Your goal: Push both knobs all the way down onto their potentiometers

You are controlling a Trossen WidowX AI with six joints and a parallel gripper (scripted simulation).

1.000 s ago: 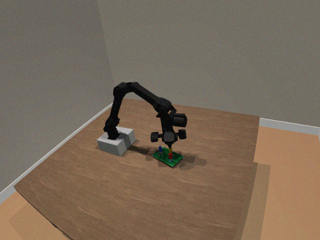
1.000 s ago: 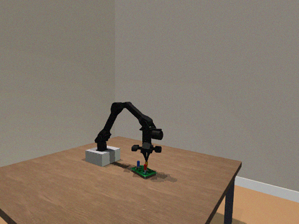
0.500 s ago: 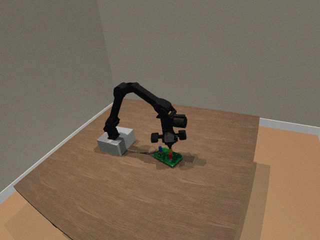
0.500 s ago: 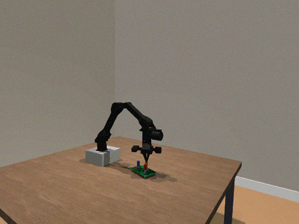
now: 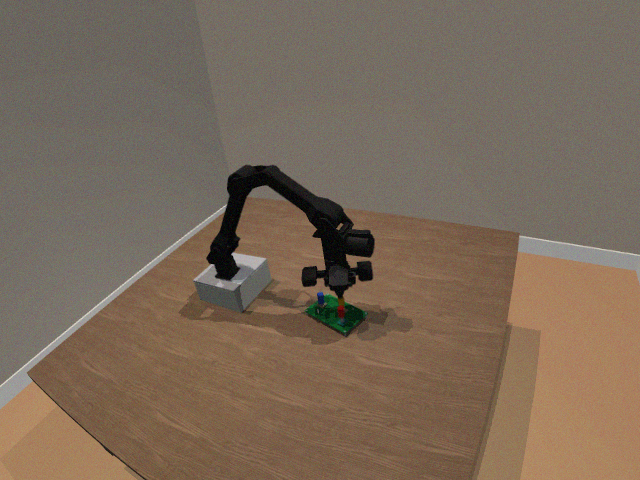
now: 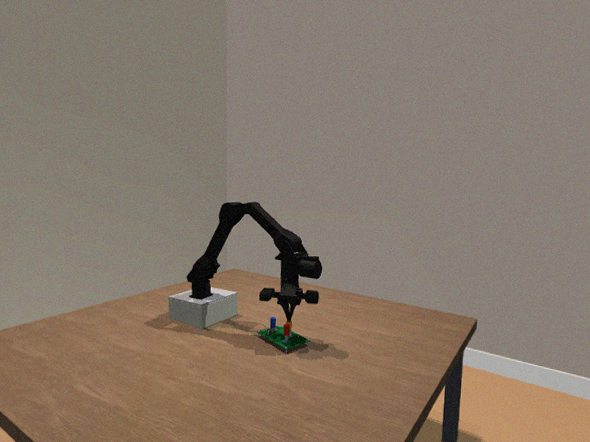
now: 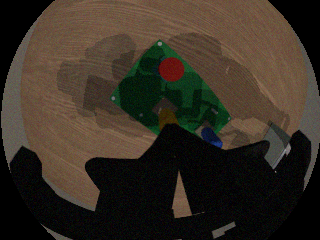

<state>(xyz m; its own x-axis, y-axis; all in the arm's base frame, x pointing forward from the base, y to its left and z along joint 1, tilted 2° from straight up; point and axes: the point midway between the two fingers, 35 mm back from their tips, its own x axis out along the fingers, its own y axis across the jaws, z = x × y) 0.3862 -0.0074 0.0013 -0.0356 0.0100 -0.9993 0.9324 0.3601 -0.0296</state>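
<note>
Right now the orange knob is 2 cm below my gripper tip. From my gripper tip the other things lie so: blue knob (7 cm behind, 2 cm below, 1 cm to the left).
</note>
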